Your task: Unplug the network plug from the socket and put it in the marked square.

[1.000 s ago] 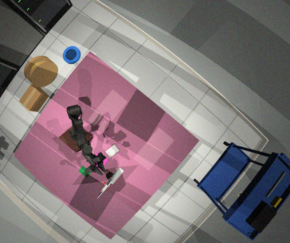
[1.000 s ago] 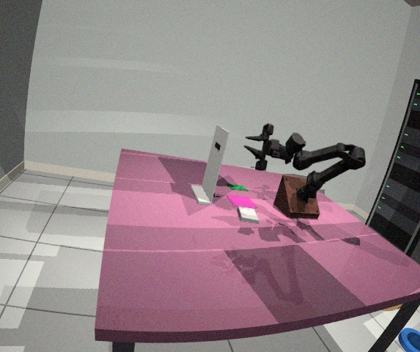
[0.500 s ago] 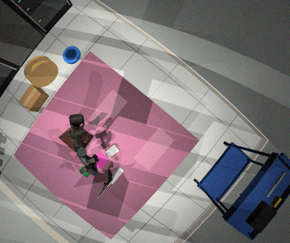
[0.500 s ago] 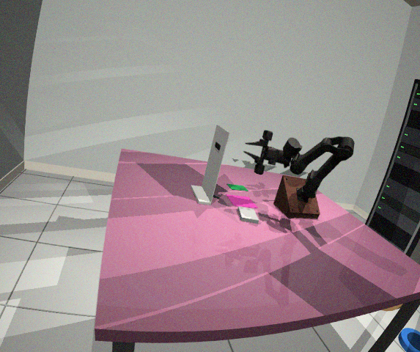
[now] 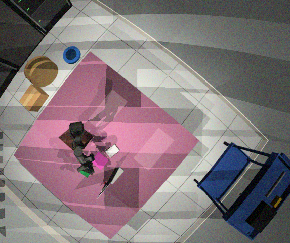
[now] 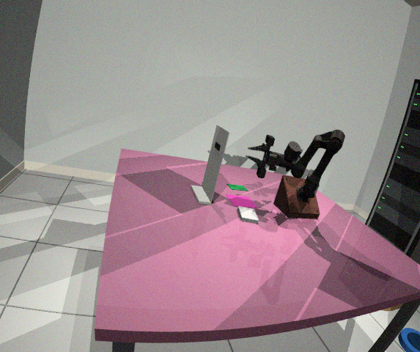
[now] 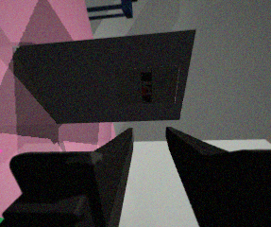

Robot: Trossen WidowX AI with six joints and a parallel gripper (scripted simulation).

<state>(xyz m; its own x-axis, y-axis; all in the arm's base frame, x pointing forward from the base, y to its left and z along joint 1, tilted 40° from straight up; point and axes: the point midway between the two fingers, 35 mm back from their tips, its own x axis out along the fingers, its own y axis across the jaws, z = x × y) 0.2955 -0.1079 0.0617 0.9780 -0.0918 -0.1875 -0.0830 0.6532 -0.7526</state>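
Now: gripper tip 120 mm short of the red plug and 10 mm to the right of it. From my gripper tip the other things lie so: magenta square (230 mm below, 40 mm behind, 10 mm to the left); then grey block (220 mm below, 160 mm to the left, 20 mm behind).
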